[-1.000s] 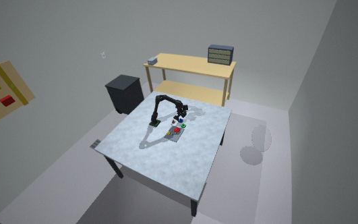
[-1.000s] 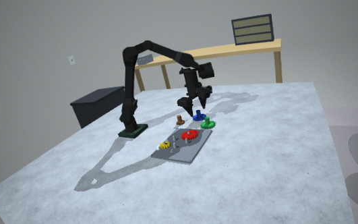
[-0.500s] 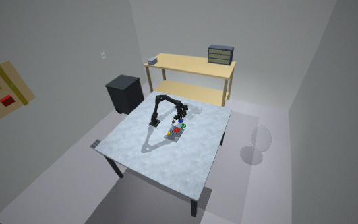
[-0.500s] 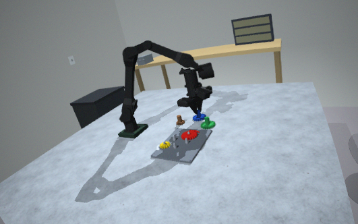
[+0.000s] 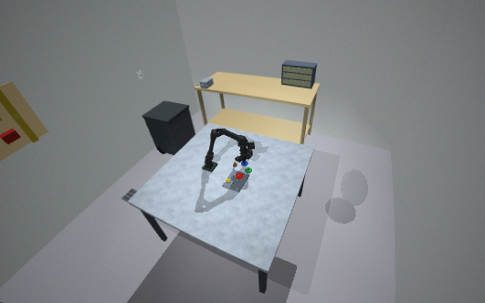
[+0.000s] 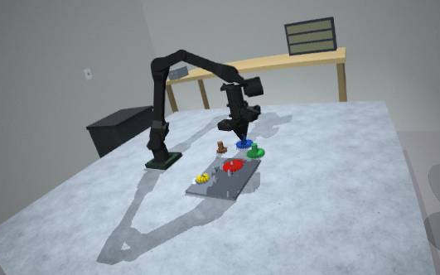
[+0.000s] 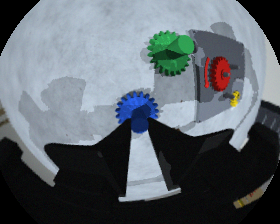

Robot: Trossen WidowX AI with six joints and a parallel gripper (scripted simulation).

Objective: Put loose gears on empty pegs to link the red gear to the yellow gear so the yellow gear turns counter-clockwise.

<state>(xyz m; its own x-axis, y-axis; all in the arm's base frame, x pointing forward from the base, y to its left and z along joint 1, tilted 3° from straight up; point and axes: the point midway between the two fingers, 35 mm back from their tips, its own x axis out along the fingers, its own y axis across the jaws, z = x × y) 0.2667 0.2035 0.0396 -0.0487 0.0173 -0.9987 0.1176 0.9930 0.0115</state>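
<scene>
The small yellow gear is 260 mm to the right of my gripper tip and 10 mm below it. Also, from my gripper tip: blue gear: 10 mm below; small brown gear: 70 mm behind, 70 mm to the right, 10 mm below; green gear: 80 mm ahead, 60 mm to the right, 10 mm below.
</scene>
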